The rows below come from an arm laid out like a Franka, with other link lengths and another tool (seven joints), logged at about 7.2 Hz.
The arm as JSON. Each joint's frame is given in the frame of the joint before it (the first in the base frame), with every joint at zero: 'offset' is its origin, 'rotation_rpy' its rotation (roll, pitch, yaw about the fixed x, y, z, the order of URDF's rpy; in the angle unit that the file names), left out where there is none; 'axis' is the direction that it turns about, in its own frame. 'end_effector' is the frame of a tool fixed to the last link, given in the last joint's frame.
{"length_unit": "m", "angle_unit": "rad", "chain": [
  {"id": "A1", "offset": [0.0, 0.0, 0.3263], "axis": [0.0, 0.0, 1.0]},
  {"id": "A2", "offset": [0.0, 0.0, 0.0], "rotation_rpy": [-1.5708, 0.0, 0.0], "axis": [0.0, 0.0, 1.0]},
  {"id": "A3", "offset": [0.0, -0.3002, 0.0], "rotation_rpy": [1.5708, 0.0, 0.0], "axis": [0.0, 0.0, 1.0]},
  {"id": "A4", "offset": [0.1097, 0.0, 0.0], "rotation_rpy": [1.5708, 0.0, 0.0], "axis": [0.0, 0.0, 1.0]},
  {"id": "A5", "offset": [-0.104, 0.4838, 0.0], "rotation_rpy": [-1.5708, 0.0, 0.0], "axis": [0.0, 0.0, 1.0]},
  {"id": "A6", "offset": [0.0, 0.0, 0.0], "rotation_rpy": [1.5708, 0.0, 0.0], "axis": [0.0, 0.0, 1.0]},
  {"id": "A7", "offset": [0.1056, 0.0, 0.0], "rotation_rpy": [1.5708, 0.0, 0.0], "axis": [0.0, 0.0, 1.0]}
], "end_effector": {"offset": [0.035, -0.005, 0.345], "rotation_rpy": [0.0, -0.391, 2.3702]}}
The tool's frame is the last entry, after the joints.
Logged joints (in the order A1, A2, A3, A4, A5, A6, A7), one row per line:
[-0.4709 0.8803 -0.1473 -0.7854 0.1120 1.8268 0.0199]
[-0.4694 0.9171 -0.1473 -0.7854 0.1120 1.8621 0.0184]
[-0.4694 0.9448 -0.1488 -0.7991 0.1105 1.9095 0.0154]
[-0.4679 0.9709 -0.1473 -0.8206 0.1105 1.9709 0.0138]
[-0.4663 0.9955 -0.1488 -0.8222 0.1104 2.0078 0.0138]
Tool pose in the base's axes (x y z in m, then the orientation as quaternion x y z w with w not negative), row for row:
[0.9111 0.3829 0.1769 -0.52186 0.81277 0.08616 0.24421]
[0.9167 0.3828 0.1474 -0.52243 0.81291 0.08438 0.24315]
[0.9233 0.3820 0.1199 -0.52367 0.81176 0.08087 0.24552]
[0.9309 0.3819 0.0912 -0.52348 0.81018 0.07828 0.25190]
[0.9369 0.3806 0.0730 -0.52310 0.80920 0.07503 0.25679]
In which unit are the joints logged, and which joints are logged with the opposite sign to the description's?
The joints are logged in radians. Opposite sign: A1.
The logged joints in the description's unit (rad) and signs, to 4 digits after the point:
[0.4709 0.8803 -0.1473 -0.7854 0.1120 1.8268 0.0199]
[0.4694 0.9171 -0.1473 -0.7854 0.1120 1.8621 0.0184]
[0.4694 0.9448 -0.1488 -0.7991 0.1105 1.9095 0.0154]
[0.4679 0.9709 -0.1473 -0.8206 0.1105 1.9709 0.0138]
[0.4663 0.9955 -0.1488 -0.8222 0.1104 2.0078 0.0138]

